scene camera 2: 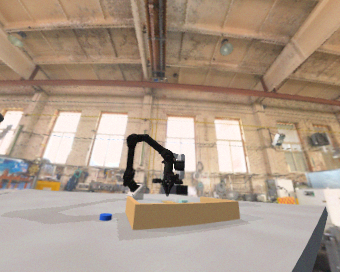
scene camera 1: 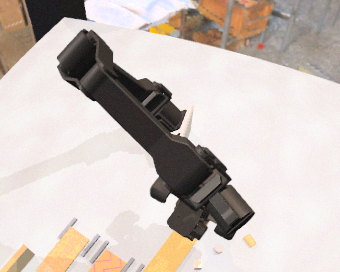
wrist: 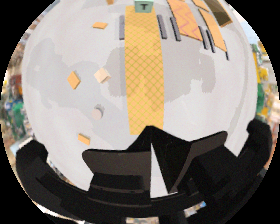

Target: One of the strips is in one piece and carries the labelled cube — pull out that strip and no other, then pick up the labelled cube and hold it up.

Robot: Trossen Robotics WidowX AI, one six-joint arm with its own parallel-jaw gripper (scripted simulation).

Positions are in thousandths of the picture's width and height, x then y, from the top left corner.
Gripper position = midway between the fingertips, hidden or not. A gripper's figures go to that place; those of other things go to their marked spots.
Labels:
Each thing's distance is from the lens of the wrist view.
gripper (wrist: 534,574): 0.10 m
yellow strip (wrist: 520,400): 0.12 m

